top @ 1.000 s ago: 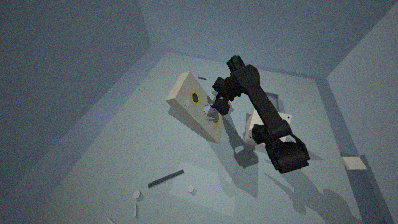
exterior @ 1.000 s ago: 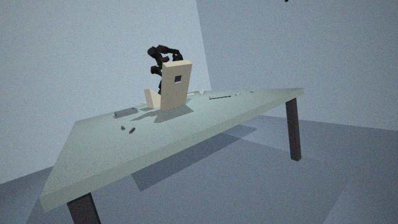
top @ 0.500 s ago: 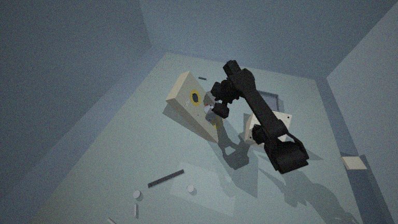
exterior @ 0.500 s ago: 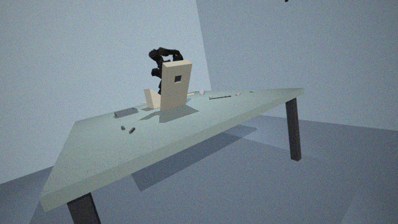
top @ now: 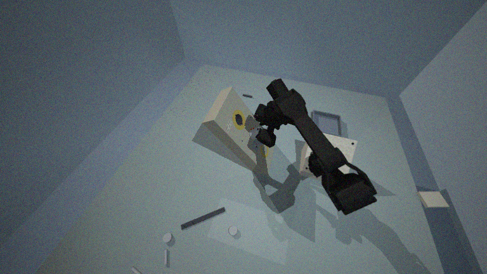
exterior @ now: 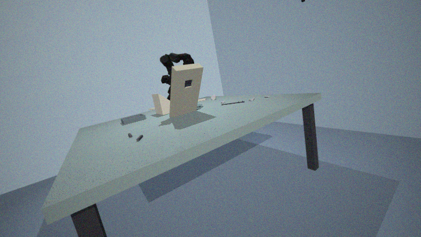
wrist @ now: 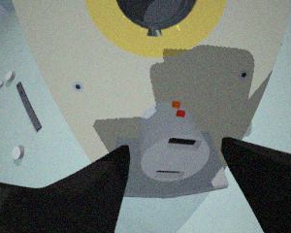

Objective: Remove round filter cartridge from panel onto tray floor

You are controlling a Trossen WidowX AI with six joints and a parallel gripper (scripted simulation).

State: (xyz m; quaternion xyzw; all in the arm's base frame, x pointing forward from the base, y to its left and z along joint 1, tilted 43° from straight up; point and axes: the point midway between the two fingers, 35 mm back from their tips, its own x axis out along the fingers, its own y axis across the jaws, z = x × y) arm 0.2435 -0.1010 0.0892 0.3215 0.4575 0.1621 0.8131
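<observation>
Now: the round filter cartridge 10 mm below my gripper tip. The rest, counted from my gripper tip: beige service panel: 50 mm ahead, 30 mm below; then grey tray: 340 mm behind, 270 mm to the right, 170 mm below.
</observation>
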